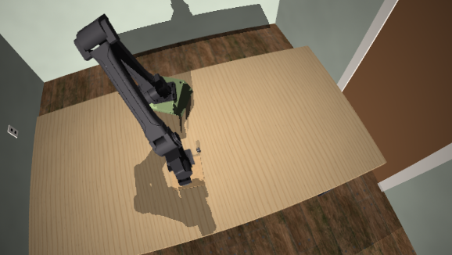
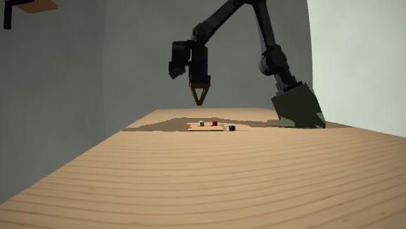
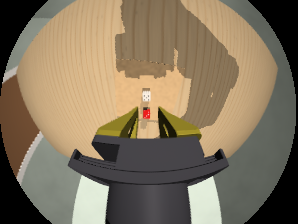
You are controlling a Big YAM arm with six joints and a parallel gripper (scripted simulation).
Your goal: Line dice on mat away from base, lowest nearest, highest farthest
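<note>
The black die lies 11 cm behind my hand, 7 cm to the left of it and 8 cm below it. From my hand the other things lie so: tan mat: 1 cm behind, 8 cm below; white die: 1 cm behind, 7 cm below; red die: 5 cm behind, 1 cm to the right, 7 cm below.
</note>
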